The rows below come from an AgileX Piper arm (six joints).
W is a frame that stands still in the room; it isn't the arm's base.
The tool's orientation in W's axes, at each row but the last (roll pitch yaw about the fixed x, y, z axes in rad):
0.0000 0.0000 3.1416
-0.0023 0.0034 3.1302
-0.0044 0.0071 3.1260
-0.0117 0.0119 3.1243
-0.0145 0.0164 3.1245
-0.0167 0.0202 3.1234
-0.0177 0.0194 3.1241
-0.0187 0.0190 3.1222
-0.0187 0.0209 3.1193
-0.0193 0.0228 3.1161
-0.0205 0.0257 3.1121
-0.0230 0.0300 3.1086
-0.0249 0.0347 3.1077
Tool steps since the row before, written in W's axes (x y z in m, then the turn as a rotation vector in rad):
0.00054 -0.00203 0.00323 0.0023 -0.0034 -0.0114
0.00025 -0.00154 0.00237 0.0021 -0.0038 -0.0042
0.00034 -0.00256 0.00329 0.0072 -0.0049 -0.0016
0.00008 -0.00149 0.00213 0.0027 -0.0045 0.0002
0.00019 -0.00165 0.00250 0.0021 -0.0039 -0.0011
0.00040 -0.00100 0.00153 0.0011 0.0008 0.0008
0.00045 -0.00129 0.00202 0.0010 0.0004 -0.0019
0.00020 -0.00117 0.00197 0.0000 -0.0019 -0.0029
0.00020 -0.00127 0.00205 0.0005 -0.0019 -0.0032
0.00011 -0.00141 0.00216 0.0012 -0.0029 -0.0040
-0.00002 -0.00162 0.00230 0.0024 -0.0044 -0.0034
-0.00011 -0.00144 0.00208 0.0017 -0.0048 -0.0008
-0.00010 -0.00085 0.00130 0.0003 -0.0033 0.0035
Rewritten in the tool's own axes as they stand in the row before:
-0.00054 0.00203 0.00323 -0.0023 0.0034 -0.0114
-0.00028 0.00153 0.00237 -0.0021 0.0038 -0.0042
-0.00040 0.00254 0.00330 -0.0073 0.0048 -0.0016
-0.00013 0.00146 0.00215 -0.0028 0.0045 0.0002
-0.00026 0.00161 0.00252 -0.0021 0.0039 -0.0011
-0.00045 0.00097 0.00154 -0.0011 -0.0008 0.0008
-0.00051 0.00125 0.00203 -0.0010 -0.0004 -0.0019
-0.00026 0.00113 0.00199 0.0000 0.0020 -0.0029
-0.00027 0.00123 0.00207 -0.0005 0.0019 -0.0032
-0.00020 0.00136 0.00218 -0.0012 0.0029 -0.0040
-0.00009 0.00157 0.00233 -0.0024 0.0044 -0.0034
0.00000 0.00139 0.00211 -0.0018 0.0048 -0.0007
0.00003 0.00082 0.00132 -0.0005 0.0032 0.0036

